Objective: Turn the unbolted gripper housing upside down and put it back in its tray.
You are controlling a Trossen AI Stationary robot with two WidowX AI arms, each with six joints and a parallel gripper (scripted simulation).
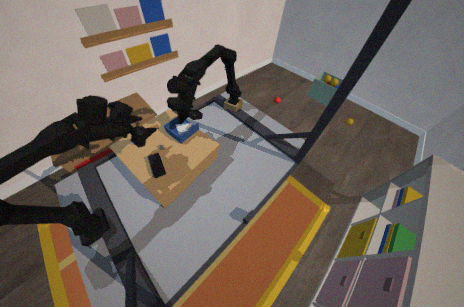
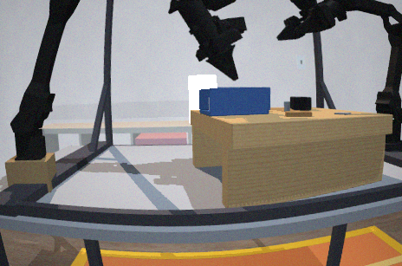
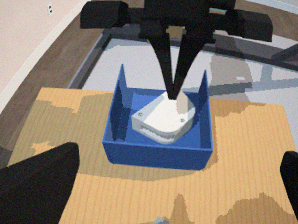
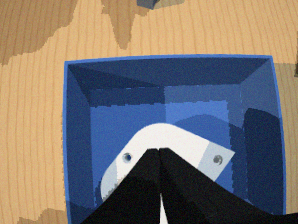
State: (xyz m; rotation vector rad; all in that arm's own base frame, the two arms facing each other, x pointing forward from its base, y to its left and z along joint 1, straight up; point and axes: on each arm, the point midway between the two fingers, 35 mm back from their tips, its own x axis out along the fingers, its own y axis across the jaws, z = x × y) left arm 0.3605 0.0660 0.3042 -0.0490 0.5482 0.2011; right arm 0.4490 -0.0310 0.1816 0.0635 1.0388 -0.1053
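The blue tray lies 20 mm ahead of my right hand, 30 mm to the left of it and 80 mm below it. The rest, counted from my right hand: wooden block: 20 mm ahead, 120 mm to the left, 160 mm below.
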